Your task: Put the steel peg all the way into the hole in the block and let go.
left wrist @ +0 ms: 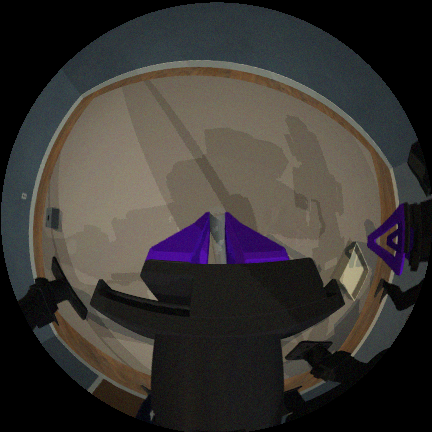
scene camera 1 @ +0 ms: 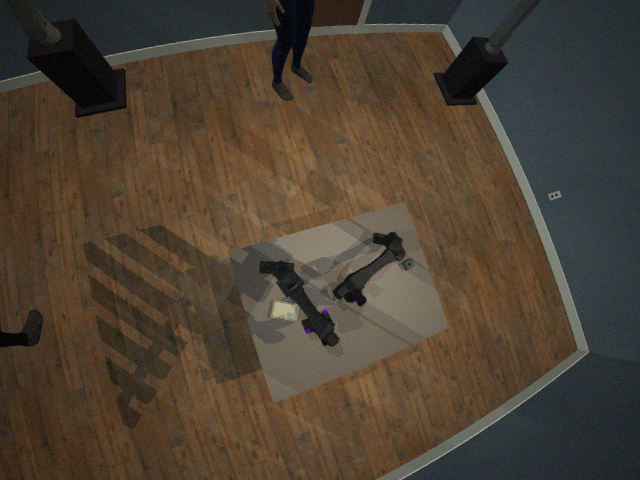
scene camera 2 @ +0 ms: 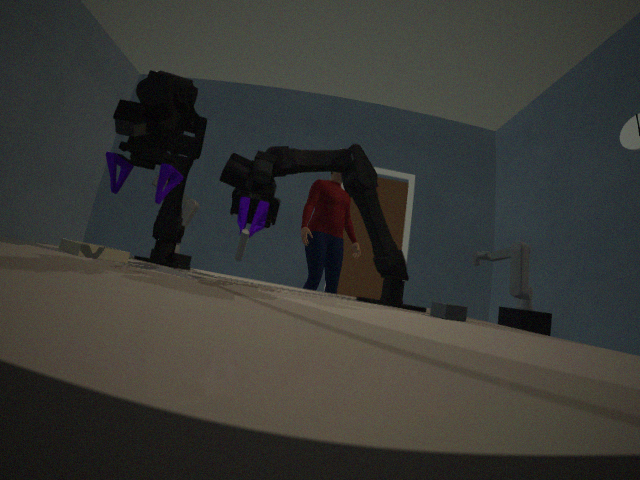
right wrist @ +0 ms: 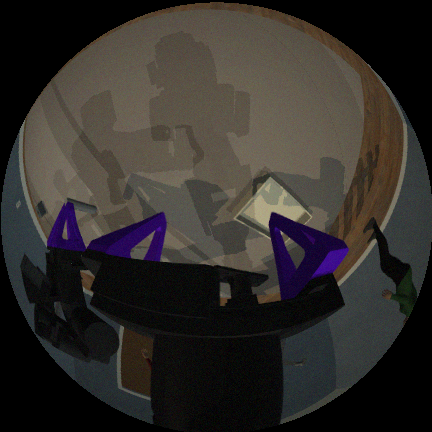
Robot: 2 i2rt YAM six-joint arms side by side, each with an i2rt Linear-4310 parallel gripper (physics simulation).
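Frame: origin at the left arm's base, x right, y ahead, z up, level; metres.
Seen in the pictures: left gripper, between the fingertips: [left wrist: 216, 217] [scene camera 1: 352, 301] [scene camera 2: 245, 234] [right wrist: 68, 202]; right gripper, between the fingertips: [left wrist: 378, 240] [scene camera 2: 135, 198] [right wrist: 217, 217]; left arm's base, origin of its link: [left wrist: 66, 287] [scene camera 1: 387, 240] [scene camera 2: 390, 305]; right arm's base, origin of its link: [left wrist: 311, 349] [scene camera 1: 277, 268] [scene camera 2: 161, 264] [right wrist: 238, 276].
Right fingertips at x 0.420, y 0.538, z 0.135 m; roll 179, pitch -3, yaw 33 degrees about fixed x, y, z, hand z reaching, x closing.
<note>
Pixels of each thing's top centre, then the offset from my right fingertips to it.
- steel peg, centre of its top: [left wrist: 221, 243] [right wrist: 70, 217] [scene camera 2: 245, 229] dx -0.191, dy -0.134, dz -0.022 m
- small grey block, centre of its top: [scene camera 2: 449, 303] [left wrist: 47, 217] [right wrist: 37, 211] [scene camera 1: 409, 264] dx -0.575, dy -0.406, dz -0.102 m
The steel peg [scene camera 2: 241, 248] [left wrist: 218, 234] [right wrist: 82, 206] is a plain grey cylinder. My left gripper [scene camera 2: 246, 232] [left wrist: 216, 217] [right wrist: 68, 202] is shut on it near one end and holds it above the table. In scene camera 2 the peg points down from the fingertips, slightly tilted. The small grey block [scene camera 1: 407, 264] [scene camera 2: 448, 311] [left wrist: 53, 218] [right wrist: 41, 208] sits on the table beside the left arm's base, well away from the peg; a dark hole shows in its top in scene camera 1. My right gripper [scene camera 2: 136, 197] [left wrist: 378, 240] [right wrist: 217, 217] is open and empty, raised above the table.
A pale yellow-green, shallow square tray [scene camera 1: 284, 310] [scene camera 2: 103, 252] [left wrist: 353, 275] [right wrist: 274, 207] lies on the table near the right arm. The right gripper hangs beside the left one. The left arm's base stands between the left gripper and the block. A person [scene camera 1: 292, 41] [scene camera 2: 328, 222] stands beyond the table.
</note>
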